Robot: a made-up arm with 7 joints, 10 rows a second.
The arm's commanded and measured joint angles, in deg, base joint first. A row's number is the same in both.
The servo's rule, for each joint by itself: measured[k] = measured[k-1] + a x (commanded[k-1-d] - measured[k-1]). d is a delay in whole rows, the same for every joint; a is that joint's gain. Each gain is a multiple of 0.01, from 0.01 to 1. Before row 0 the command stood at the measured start. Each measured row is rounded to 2 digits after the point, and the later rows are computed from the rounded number. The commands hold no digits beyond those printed.
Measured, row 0:
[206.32, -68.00, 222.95, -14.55, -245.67, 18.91, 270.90]
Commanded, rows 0 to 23:
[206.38, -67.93, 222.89, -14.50, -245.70, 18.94, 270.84]
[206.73, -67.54, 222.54, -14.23, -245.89, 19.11, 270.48]
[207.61, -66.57, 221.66, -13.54, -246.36, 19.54, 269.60]
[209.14, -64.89, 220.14, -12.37, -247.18, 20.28, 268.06]
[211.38, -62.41, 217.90, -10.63, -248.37, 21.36, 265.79]
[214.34, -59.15, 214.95, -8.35, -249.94, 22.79, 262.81]
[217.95, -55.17, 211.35, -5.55, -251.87, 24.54, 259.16]
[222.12, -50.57, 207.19, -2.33, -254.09, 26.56, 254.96]
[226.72, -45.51, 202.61, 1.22, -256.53, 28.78, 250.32]
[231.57, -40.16, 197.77, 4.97, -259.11, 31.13, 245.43]
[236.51, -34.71, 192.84, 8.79, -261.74, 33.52, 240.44]
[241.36, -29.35, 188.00, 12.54, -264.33, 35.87, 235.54]
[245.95, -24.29, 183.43, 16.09, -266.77, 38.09, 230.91]
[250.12, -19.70, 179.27, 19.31, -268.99, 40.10, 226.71]
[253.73, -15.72, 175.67, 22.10, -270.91, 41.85, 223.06]
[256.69, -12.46, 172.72, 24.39, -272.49, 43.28, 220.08]
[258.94, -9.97, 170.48, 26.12, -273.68, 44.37, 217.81]
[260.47, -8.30, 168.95, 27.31, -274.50, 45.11, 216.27]
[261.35, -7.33, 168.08, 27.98, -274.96, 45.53, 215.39]
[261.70, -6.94, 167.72, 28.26, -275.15, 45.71, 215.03]
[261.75, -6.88, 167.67, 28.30, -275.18, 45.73, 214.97]
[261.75, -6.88, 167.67, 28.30, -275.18, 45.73, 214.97]
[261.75, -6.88, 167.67, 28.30, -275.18, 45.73, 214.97]
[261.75, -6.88, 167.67, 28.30, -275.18, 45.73, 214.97]
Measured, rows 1 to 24:
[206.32, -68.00, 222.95, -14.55, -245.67, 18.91, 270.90]
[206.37, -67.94, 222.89, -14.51, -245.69, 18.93, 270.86]
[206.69, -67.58, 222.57, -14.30, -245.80, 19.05, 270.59]
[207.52, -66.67, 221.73, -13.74, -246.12, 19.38, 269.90]
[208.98, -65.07, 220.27, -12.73, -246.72, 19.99, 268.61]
[211.14, -62.68, 218.09, -11.18, -247.66, 20.92, 266.64]
[214.02, -59.50, 215.20, -9.09, -248.96, 22.19, 263.96]
[217.56, -55.60, 211.66, -6.47, -250.62, 23.79, 260.60]
[221.66, -51.07, 207.55, -3.41, -252.60, 25.67, 256.65]
[226.21, -46.07, 203.01, 0.02, -254.84, 27.78, 252.22]
[231.03, -40.75, 198.19, 3.68, -257.27, 30.06, 247.47]
[235.96, -35.31, 193.27, 7.46, -259.82, 32.41, 242.55]
[240.82, -29.95, 188.42, 11.22, -262.39, 34.76, 237.64]
[245.44, -24.86, 183.83, 14.82, -264.89, 37.02, 232.93]
[249.65, -20.22, 179.63, 18.14, -267.23, 39.11, 228.58]
[253.32, -16.17, 175.99, 21.07, -269.33, 40.97, 224.72]
[256.35, -12.83, 172.98, 23.53, -271.13, 42.54, 221.47]
[258.68, -10.26, 170.68, 25.45, -272.58, 43.78, 218.91]
[260.29, -8.50, 169.09, 26.83, -273.67, 44.68, 217.06]
[261.24, -7.45, 168.16, 27.68, -274.41, 45.26, 215.89]
[261.65, -6.99, 167.76, 28.11, -274.83, 45.57, 215.29]
[261.74, -6.89, 167.68, 28.25, -275.03, 45.68, 215.07]
[261.75, -6.88, 167.67, 28.29, -275.12, 45.71, 215.00]
[261.75, -6.88, 167.67, 28.30, -275.15, 45.72, 214.98]
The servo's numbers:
d 1
a 0.90 0.90 0.92 0.74 0.57 0.68 0.70

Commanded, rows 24 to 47:
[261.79, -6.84, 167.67, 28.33, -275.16, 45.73, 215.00]
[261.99, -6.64, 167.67, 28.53, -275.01, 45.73, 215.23]
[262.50, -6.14, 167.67, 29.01, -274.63, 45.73, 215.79]
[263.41, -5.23, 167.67, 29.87, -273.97, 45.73, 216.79]
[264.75, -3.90, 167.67, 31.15, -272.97, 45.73, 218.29]
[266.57, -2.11, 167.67, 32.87, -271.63, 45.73, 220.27]
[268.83, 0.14, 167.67, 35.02, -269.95, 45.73, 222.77]
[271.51, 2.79, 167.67, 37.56, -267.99, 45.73, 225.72]
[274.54, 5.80, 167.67, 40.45, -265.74, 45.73, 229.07]
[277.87, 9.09, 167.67, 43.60, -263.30, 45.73, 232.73]
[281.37, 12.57, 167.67, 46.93, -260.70, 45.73, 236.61]
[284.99, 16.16, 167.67, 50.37, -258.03, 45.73, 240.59]
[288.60, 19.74, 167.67, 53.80, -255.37, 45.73, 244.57]
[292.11, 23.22, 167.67, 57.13, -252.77, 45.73, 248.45]
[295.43, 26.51, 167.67, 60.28, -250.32, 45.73, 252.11]
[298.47, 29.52, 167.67, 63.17, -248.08, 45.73, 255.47]
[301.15, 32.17, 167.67, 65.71, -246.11, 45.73, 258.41]
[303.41, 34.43, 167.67, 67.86, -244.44, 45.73, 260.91]
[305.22, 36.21, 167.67, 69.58, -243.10, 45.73, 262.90]
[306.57, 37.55, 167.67, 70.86, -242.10, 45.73, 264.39]
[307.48, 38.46, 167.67, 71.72, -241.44, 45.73, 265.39]
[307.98, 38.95, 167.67, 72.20, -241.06, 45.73, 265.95]
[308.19, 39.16, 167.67, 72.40, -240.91, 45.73, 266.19]
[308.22, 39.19, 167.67, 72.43, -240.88, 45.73, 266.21]
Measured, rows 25 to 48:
[261.75, -6.88, 167.67, 28.30, -275.17, 45.73, 214.97]
[261.79, -6.84, 167.67, 28.32, -275.16, 45.73, 214.99]
[261.97, -6.66, 167.67, 28.48, -275.07, 45.73, 215.16]
[262.45, -6.19, 167.67, 28.87, -274.82, 45.73, 215.60]
[263.31, -5.33, 167.67, 29.61, -274.34, 45.73, 216.43]
[264.61, -4.04, 167.67, 30.75, -273.56, 45.73, 217.73]
[266.37, -2.30, 167.67, 32.32, -272.46, 45.73, 219.51]
[268.58, -0.10, 167.67, 34.32, -271.03, 45.73, 221.79]
[271.22, 2.50, 167.67, 36.72, -269.30, 45.73, 224.54]
[274.21, 5.47, 167.67, 39.48, -267.27, 45.73, 227.71]
[277.50, 8.73, 167.67, 42.53, -265.01, 45.73, 231.22]
[280.98, 12.19, 167.67, 45.79, -262.55, 45.73, 234.99]
[284.59, 15.76, 167.67, 49.18, -259.97, 45.73, 238.91]
[288.20, 19.34, 167.67, 52.60, -257.35, 45.73, 242.87]
[291.72, 22.83, 167.67, 55.95, -254.74, 45.73, 246.78]
[295.06, 26.14, 167.67, 59.15, -252.22, 45.73, 250.51]
[298.13, 29.18, 167.67, 62.12, -249.86, 45.73, 253.98]
[300.85, 31.87, 167.67, 64.78, -247.72, 45.73, 257.08]
[303.15, 34.17, 167.67, 67.06, -245.85, 45.73, 259.76]
[305.01, 36.01, 167.67, 68.92, -244.28, 45.73, 261.96]
[306.41, 37.40, 167.67, 70.36, -243.04, 45.73, 263.66]
[307.37, 38.35, 167.67, 71.37, -242.13, 45.73, 264.87]
[307.92, 38.89, 167.67, 71.98, -241.52, 45.73, 265.63]
[308.16, 39.13, 167.67, 72.29, -241.17, 45.73, 266.02]

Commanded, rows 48 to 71:
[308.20, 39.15, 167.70, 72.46, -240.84, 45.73, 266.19]
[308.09, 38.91, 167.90, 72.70, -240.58, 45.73, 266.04]
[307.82, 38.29, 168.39, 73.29, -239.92, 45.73, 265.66]
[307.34, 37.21, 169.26, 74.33, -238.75, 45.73, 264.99]
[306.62, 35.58, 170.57, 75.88, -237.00, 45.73, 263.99]
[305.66, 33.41, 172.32, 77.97, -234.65, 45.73, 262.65]
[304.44, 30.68, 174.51, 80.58, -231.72, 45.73, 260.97]
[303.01, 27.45, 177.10, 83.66, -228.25, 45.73, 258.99]
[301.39, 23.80, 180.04, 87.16, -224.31, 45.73, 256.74]
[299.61, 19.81, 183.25, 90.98, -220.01, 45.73, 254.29]
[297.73, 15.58, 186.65, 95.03, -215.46, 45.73, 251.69]
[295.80, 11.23, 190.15, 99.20, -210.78, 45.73, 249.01]
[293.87, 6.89, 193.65, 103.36, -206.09, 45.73, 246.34]
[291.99, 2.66, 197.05, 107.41, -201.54, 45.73, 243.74]
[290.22, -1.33, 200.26, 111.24, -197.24, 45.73, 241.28]
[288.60, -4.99, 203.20, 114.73, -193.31, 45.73, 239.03]
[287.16, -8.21, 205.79, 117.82, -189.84, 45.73, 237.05]
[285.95, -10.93, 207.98, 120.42, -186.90, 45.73, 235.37]
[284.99, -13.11, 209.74, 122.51, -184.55, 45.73, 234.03]
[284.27, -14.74, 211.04, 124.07, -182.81, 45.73, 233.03]
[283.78, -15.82, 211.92, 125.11, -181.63, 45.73, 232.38]
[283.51, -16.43, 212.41, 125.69, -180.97, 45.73, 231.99]
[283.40, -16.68, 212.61, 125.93, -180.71, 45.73, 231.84]
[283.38, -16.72, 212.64, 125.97, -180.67, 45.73, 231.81]
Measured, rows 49 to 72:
[308.21, 39.18, 167.67, 72.39, -241.00, 45.73, 266.15]
[308.20, 39.15, 167.70, 72.44, -240.91, 45.73, 266.18]
[308.10, 38.93, 167.88, 72.63, -240.72, 45.73, 266.08]
[307.85, 38.35, 168.35, 73.12, -240.26, 45.73, 265.79]
[307.39, 37.32, 169.19, 74.02, -239.40, 45.73, 265.23]
[306.70, 35.75, 170.46, 75.40, -238.03, 45.73, 264.36]
[305.76, 33.64, 172.17, 77.30, -236.10, 45.73, 263.16]
[304.57, 30.98, 174.32, 79.73, -233.60, 45.73, 261.63]
[303.17, 27.80, 176.88, 82.64, -230.55, 45.73, 259.78]
[301.57, 24.20, 179.79, 85.98, -226.99, 45.73, 257.65]
[299.81, 20.25, 182.97, 89.68, -223.01, 45.73, 255.30]
[297.94, 16.05, 186.36, 93.64, -218.71, 45.73, 252.77]
[296.01, 11.71, 189.85, 97.75, -214.19, 45.73, 250.14]
[294.08, 7.37, 193.35, 101.90, -209.57, 45.73, 247.48]
[292.20, 3.13, 196.75, 105.98, -204.99, 45.73, 244.86]
[290.42, -0.88, 199.98, 109.87, -200.57, 45.73, 242.35]
[288.78, -4.58, 202.94, 113.47, -196.43, 45.73, 240.03]
[287.32, -7.85, 205.56, 116.69, -192.67, 45.73, 237.94]
[286.09, -10.62, 207.79, 119.45, -189.38, 45.73, 236.14]
[285.10, -12.86, 209.58, 121.71, -186.63, 45.73, 234.66]
[284.35, -14.55, 210.92, 123.46, -184.45, 45.73, 233.52]
[283.84, -15.69, 211.84, 124.68, -182.84, 45.73, 232.72]
[283.54, -16.36, 212.36, 125.43, -181.77, 45.73, 232.21]
[283.41, -16.65, 212.59, 125.80, -181.17, 45.73, 231.95]

